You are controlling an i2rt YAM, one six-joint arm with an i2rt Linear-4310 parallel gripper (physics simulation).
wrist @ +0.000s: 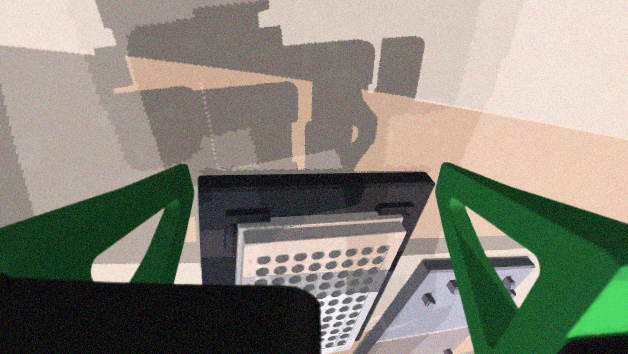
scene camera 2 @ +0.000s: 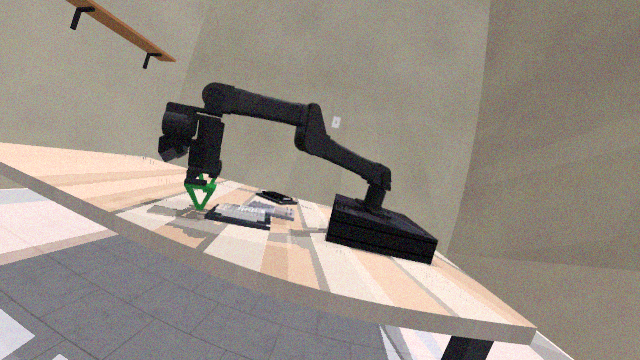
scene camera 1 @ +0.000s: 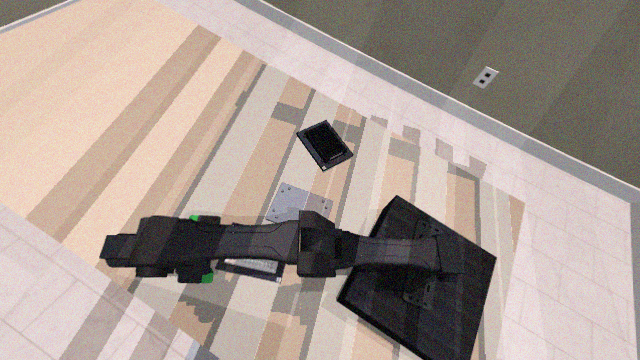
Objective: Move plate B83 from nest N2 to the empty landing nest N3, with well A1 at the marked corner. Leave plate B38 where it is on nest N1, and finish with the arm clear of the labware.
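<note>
A white well plate sits on a dark nest. The arm covers part of it in scene camera 1. A grey nest with small pegs bears no plate; its marked corner does not show. A black plate sits on another dark nest farther back. Plate labels are unreadable. My gripper is open, pointing down near the outer end of the white plate. In the wrist view its green fingertips flank that dark nest's end, with nothing held.
The black arm base stands at the right on the wood-plank table. The grey nest lies between the two dark nests, close beside the white plate's nest. My forearm passes over part of both. A wooden shelf is on the wall.
</note>
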